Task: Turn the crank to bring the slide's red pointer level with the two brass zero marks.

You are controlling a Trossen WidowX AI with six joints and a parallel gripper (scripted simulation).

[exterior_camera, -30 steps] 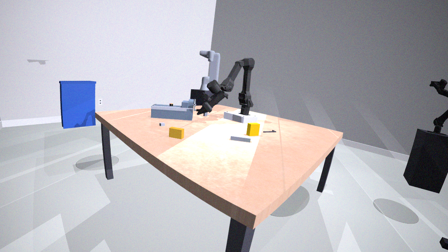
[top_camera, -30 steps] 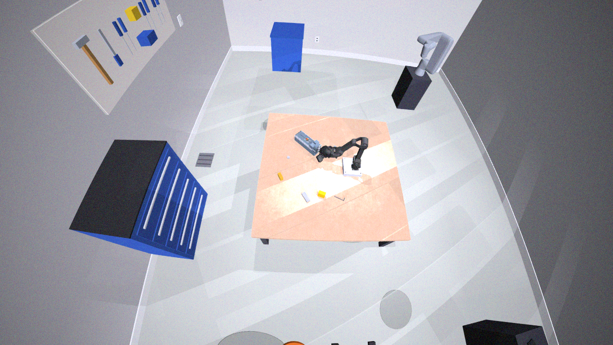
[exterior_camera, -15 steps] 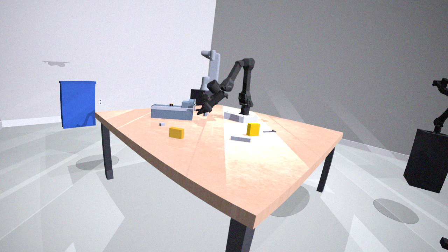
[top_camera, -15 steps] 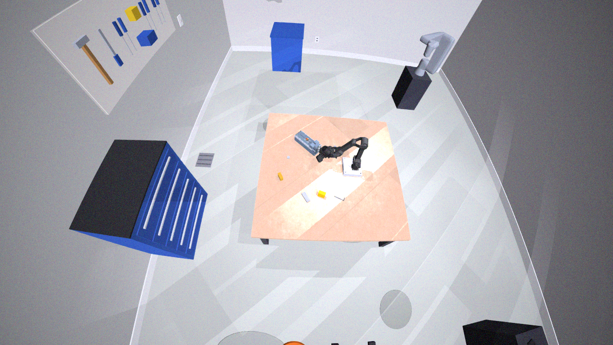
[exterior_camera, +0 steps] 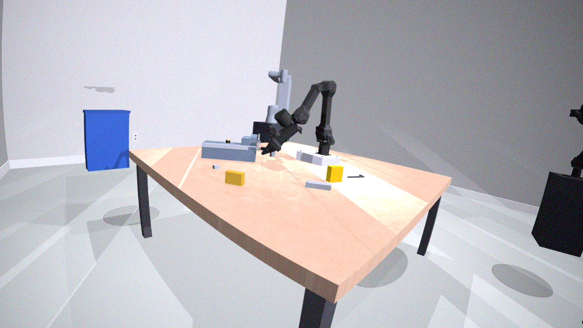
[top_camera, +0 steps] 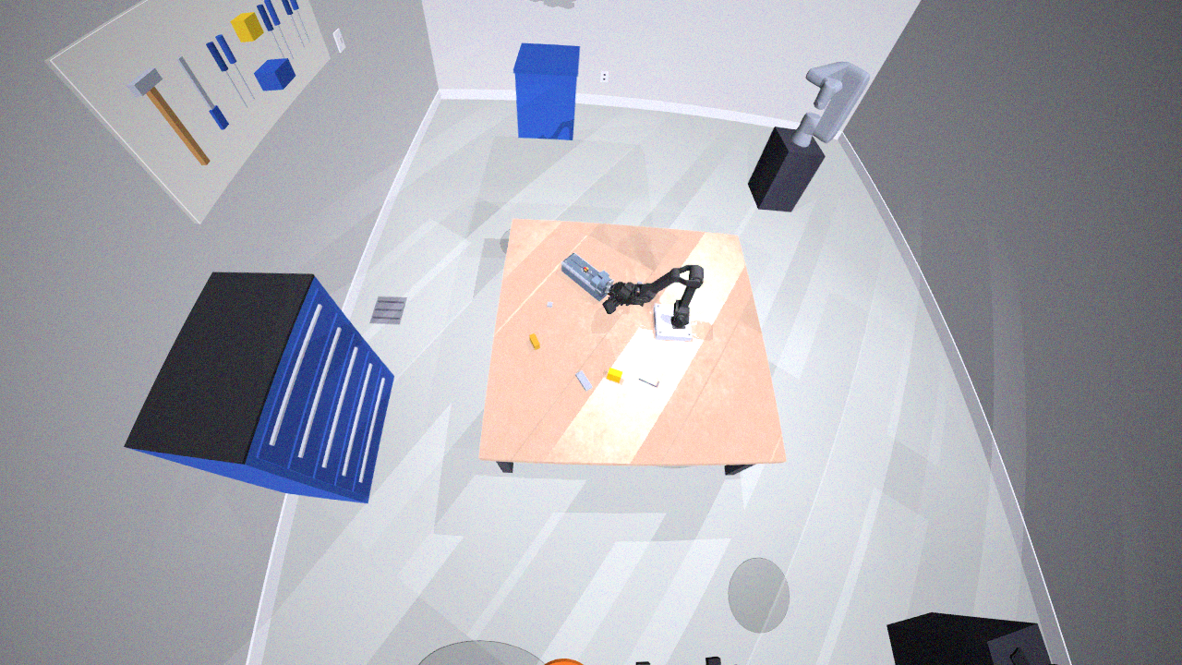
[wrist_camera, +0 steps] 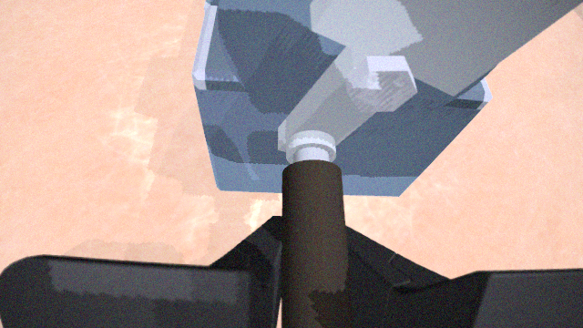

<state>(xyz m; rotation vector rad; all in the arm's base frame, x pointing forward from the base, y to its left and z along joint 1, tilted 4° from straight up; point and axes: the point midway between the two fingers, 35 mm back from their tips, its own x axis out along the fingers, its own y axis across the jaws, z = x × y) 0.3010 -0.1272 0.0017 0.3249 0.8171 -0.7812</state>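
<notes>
The crank lies 4 cm above my gripper tip. Round my gripper tip: red pointer 13 cm to the right, 11 cm ahead, 5 cm above; then grey cube 28 cm ahead, 3 cm below, 2 cm to the left; then dark brown handle 3 cm above, 1 cm to the left, 1 cm behind.
</notes>
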